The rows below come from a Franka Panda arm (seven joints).
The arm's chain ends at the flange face. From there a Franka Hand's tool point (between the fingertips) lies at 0.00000 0.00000 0.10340 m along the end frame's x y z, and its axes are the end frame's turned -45 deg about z.
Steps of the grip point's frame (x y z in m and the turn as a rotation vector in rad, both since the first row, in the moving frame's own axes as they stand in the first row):
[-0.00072 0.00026 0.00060 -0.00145 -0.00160 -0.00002]
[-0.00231 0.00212 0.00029 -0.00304 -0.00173 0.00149]
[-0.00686 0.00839 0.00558 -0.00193 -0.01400 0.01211]
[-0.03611 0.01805 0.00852 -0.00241 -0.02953 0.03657]
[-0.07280 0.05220 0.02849 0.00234 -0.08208 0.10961]
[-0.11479 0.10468 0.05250 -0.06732 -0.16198 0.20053]
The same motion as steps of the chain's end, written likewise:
[-0.00031 0.00047 0.00060 -0.00216 -0.00011 -0.00002]
[-0.00023 0.00278 0.00029 -0.00337 0.00093 0.00149]
[0.00197 0.00962 0.00559 -0.01126 -0.00853 0.01211]
[-0.01075 0.03600 0.00857 -0.02258 -0.01918 0.03657]
[-0.00809 0.08291 0.02884 -0.05638 -0.05969 0.10961]
[0.00136 0.13931 0.05408 -0.16214 -0.06693 0.20053]

